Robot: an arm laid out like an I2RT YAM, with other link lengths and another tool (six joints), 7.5 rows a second.
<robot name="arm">
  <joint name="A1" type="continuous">
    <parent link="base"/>
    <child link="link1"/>
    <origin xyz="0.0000 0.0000 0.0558" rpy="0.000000 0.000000 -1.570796"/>
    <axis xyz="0 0 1"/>
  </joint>
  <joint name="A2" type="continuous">
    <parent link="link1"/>
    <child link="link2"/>
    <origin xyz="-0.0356 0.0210 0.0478" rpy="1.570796 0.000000 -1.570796"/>
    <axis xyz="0 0 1"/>
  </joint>
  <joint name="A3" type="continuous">
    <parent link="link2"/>
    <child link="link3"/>
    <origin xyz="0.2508 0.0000 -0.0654" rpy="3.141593 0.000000 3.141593"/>
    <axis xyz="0 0 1"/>
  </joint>
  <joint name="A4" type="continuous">
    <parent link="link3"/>
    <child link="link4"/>
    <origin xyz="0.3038 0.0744 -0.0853" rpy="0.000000 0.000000 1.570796"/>
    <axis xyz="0 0 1"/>
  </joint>
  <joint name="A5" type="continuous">
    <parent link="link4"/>
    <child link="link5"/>
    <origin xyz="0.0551 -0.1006 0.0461" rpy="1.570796 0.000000 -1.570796"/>
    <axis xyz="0 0 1"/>
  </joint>
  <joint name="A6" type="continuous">
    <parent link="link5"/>
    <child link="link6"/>
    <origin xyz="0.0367 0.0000 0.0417" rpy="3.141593 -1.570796 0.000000"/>
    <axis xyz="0 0 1"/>
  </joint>
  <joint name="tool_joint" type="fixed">
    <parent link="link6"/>
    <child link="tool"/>
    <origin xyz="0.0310 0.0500 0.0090" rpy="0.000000 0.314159 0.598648"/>
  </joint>
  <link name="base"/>
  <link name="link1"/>
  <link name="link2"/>
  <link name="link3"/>
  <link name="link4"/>
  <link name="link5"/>
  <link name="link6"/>
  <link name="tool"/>
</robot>
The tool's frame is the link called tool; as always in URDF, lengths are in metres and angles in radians. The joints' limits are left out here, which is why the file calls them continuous.
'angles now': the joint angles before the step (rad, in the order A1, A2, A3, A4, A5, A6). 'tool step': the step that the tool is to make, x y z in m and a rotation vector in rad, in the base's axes. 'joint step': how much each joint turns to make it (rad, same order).
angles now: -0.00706 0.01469 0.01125 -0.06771 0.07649 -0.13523
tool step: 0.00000 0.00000 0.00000 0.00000 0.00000 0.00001
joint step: 0.00000 0.00001 0.00000 0.00001 -0.00001 0.00000
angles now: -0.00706 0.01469 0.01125 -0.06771 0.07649 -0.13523
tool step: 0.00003 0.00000 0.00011 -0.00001 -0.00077 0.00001
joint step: 0.00000 0.00005 0.00000 0.00082 -0.00001 -0.00001
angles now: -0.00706 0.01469 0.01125 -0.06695 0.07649 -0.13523
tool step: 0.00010 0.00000 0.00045 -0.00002 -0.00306 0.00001
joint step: 0.00000 -0.00008 -0.00002 0.00300 -0.00001 0.00000
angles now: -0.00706 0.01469 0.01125 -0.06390 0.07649 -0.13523
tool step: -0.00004 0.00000 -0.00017 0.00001 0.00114 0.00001
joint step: 0.00000 -0.00002 -0.00001 -0.00115 -0.00001 0.00000
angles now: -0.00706 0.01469 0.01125 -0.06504 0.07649 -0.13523
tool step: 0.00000 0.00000 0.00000 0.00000 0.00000 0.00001
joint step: 0.00000 0.00001 0.00000 0.00001 -0.00001 0.00000
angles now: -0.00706 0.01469 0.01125 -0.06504 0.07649 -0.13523
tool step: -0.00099 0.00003 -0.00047 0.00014 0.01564 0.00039
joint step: 0.00002 0.00043 0.00611 -0.02132 -0.00037 0.00000
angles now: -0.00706 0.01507 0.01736 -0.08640 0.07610 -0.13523
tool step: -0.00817 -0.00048 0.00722 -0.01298 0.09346 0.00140
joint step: -0.00001 0.02364 0.07438 -0.14305 0.00038 -0.01374
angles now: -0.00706 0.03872 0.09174 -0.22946 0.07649 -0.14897
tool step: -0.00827 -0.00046 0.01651 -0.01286 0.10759 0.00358
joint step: 0.00002 0.08391 0.12095 -0.14346 -0.00037 -0.01411
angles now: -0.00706 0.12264 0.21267 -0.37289 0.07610 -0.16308
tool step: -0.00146 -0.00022 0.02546 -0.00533 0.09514 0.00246
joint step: 0.00001 0.14113 0.15335 -0.10683 -0.00037 -0.00649
